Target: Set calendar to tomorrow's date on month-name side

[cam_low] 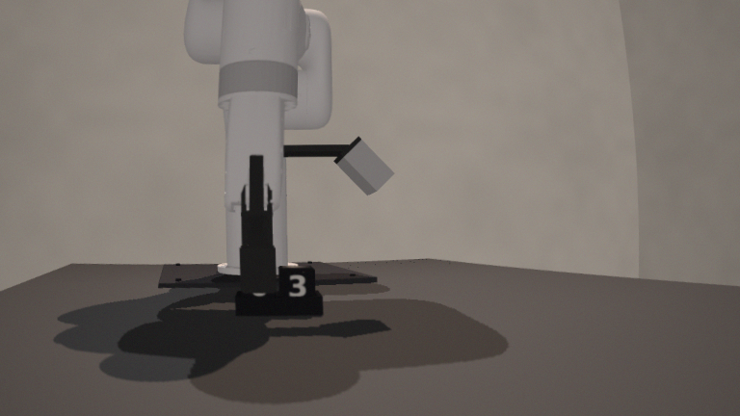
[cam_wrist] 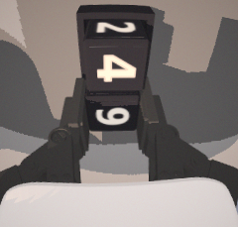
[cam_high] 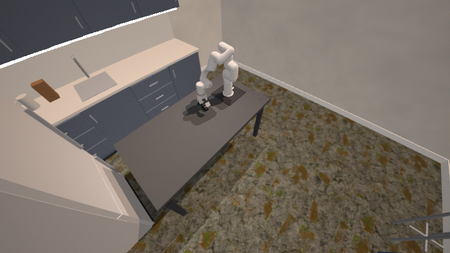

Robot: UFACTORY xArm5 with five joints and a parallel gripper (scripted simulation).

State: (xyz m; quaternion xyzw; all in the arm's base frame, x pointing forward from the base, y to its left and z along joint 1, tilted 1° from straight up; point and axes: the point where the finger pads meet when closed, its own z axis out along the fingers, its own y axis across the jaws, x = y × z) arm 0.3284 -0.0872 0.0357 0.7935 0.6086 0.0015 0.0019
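The black calendar tray is 1 cm ahead of my hand, 2 cm to the left of it and 3 cm below it.
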